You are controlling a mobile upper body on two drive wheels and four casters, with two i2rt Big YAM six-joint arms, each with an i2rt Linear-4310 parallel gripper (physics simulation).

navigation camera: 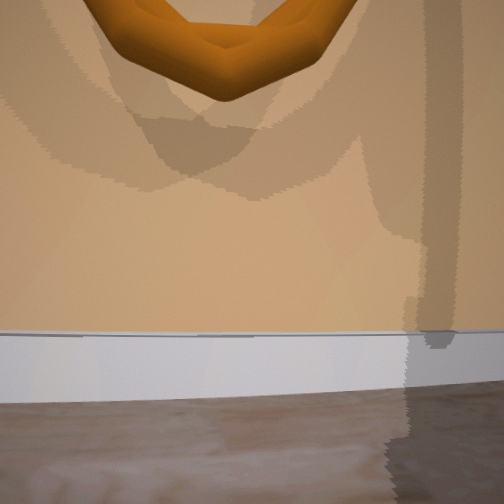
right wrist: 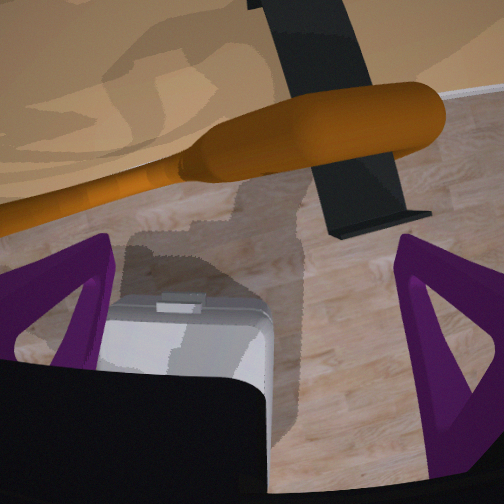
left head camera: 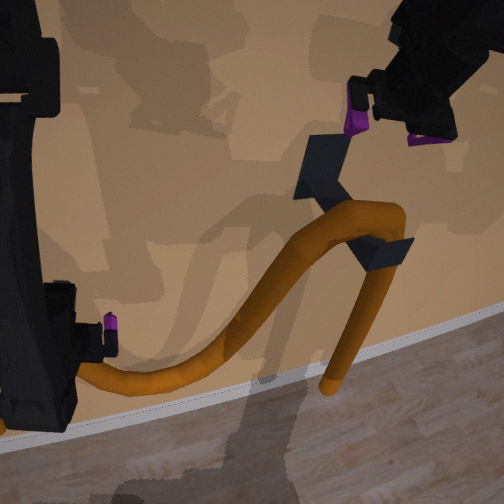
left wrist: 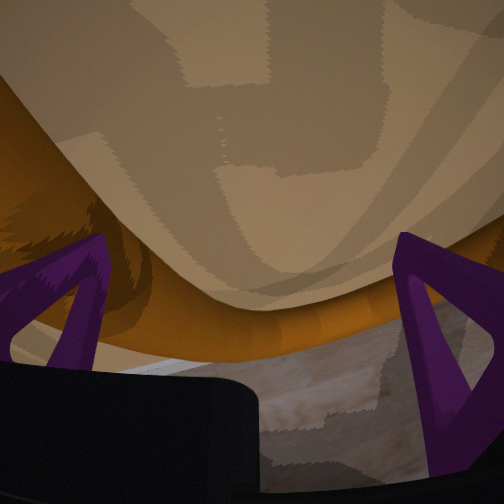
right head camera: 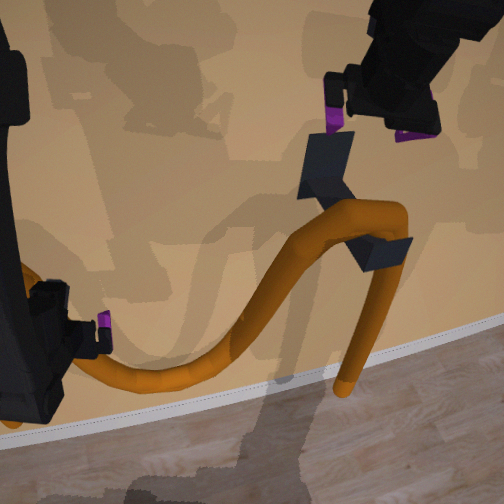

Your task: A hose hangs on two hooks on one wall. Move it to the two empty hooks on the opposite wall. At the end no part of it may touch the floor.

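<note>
An orange hose (left head camera: 280, 280) hangs on a dark hook (left head camera: 377, 250) on the tan wall. It sags to the lower left, and its right end (left head camera: 330, 385) hangs just above the floor. My left gripper (left head camera: 100, 345) is open at the hose's low sag, and the hose runs between its fingers (left wrist: 250, 330) in the left wrist view. My right gripper (left head camera: 390, 125) is open and empty above the hook; its wrist view shows the hose (right wrist: 320, 130) draped over the hook (right wrist: 350, 150) below. The second hook is hidden behind my left arm.
A white baseboard (left head camera: 250, 390) runs along the foot of the wall above the wooden floor (left head camera: 350, 440). The navigation view shows the hose's sag (navigation camera: 220, 55) above the baseboard (navigation camera: 200, 365). My grey base (right wrist: 185, 340) shows below the right gripper.
</note>
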